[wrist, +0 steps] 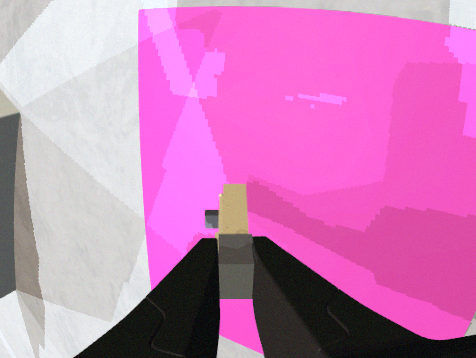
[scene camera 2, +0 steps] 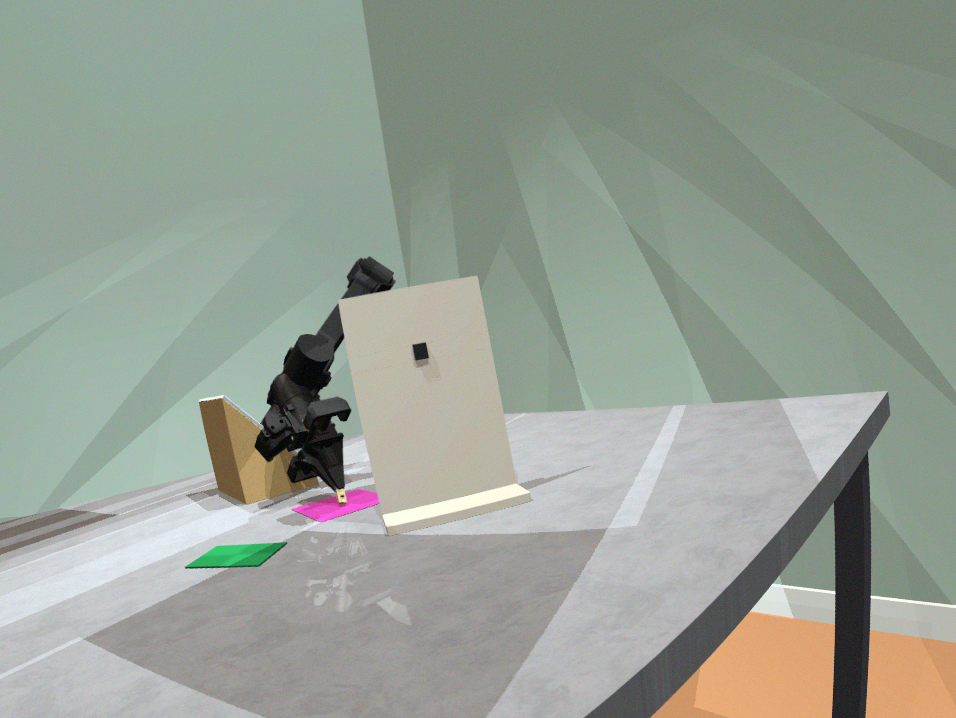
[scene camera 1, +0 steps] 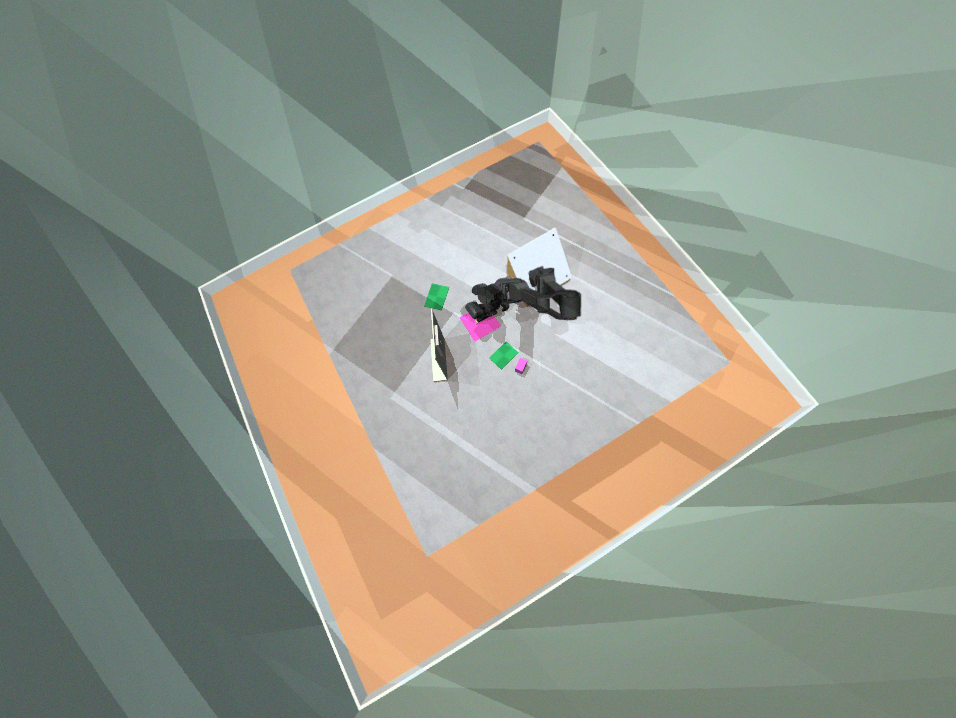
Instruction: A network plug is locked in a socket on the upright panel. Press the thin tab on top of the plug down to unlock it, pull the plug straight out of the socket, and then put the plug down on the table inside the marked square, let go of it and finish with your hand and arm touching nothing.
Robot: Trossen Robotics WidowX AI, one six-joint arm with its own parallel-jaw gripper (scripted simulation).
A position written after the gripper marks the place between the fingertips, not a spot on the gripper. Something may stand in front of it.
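Observation:
The gripper (scene camera 2: 340, 490) is visible, also in the wrist view as the gripper (wrist: 233, 252). A tan network plug (wrist: 234, 243) and a magenta square (wrist: 346, 129) are visible as well.

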